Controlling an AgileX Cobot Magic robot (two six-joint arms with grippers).
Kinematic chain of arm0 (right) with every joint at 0, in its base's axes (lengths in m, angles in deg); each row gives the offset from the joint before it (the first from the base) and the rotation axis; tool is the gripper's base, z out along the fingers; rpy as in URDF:
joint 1: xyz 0 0 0.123 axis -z
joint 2: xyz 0 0 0 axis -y
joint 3: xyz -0.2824 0 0.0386 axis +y
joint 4: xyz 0.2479 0 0.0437 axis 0.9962 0 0.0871
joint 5: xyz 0 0 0 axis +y
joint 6: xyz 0.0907 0 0.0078 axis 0.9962 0 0.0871
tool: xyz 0 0 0 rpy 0 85 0
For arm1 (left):
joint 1: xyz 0 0 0.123 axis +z
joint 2: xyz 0 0 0 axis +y
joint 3: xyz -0.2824 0 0.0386 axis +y
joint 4: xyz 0.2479 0 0.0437 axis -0.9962 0 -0.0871
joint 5: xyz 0 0 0 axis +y
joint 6: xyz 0.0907 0 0.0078 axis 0.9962 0 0.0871
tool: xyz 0 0 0 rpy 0 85 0
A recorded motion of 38 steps. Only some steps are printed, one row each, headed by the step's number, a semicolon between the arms.
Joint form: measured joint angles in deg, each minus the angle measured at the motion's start. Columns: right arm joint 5, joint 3, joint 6, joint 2, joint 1, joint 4; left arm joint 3, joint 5, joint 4, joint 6, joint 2, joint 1.
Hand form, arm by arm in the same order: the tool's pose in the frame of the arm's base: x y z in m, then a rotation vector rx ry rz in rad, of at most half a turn. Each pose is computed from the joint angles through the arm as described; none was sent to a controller.
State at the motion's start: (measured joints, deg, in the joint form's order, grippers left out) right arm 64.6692 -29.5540 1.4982 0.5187 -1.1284 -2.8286; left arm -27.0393 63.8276 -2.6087 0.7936 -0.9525 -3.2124
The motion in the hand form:
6: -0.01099 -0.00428 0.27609 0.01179 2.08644 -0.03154; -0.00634 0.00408 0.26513 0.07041 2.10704 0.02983
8: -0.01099 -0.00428 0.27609 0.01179 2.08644 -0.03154; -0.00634 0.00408 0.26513 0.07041 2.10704 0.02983
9: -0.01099 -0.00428 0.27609 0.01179 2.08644 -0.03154; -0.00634 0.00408 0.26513 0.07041 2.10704 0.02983
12: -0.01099 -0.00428 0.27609 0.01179 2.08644 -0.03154; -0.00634 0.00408 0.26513 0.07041 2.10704 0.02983
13: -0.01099 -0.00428 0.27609 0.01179 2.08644 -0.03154; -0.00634 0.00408 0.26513 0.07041 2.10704 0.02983
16: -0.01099 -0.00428 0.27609 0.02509 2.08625 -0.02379; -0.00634 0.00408 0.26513 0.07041 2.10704 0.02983
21: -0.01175 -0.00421 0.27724 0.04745 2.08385 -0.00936; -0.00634 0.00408 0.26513 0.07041 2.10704 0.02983
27: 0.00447 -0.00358 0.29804 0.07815 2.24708 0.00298; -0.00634 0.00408 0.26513 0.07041 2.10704 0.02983
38: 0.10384 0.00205 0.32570 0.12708 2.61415 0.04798; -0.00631 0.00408 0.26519 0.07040 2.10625 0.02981
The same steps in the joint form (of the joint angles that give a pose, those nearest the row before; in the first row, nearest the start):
6: 0.00 0.00 0.00 0.00 0.00 0.00; 0.00 0.00 0.00 0.00 0.00 0.00
8: 0.00 0.00 0.00 0.00 0.00 0.00; 0.00 0.00 0.00 0.00 0.00 0.00
9: 0.00 0.00 0.00 0.00 0.00 0.00; 0.00 0.00 0.00 0.00 0.00 0.00
12: 0.00 0.00 0.00 0.00 0.00 0.00; 0.00 0.00 0.00 0.00 0.00 0.00
13: 0.00 0.00 0.00 0.00 0.00 0.00; 0.00 0.00 0.00 0.00 0.00 0.00
16: 0.00 0.00 0.73 0.00 0.00 0.00; 0.00 0.00 0.00 0.00 0.00 0.00
21: 0.19 -0.30 1.95 0.00 0.00 0.06; 0.00 0.00 0.00 0.00 0.00 0.00
27: 4.59 -5.71 3.39 -10.40 0.00 0.36; 0.00 0.00 0.00 0.00 0.00 0.00
38: 5.13 -17.09 5.20 -42.28 0.00 2.83; 0.00 -0.04 0.00 0.00 0.00 0.00

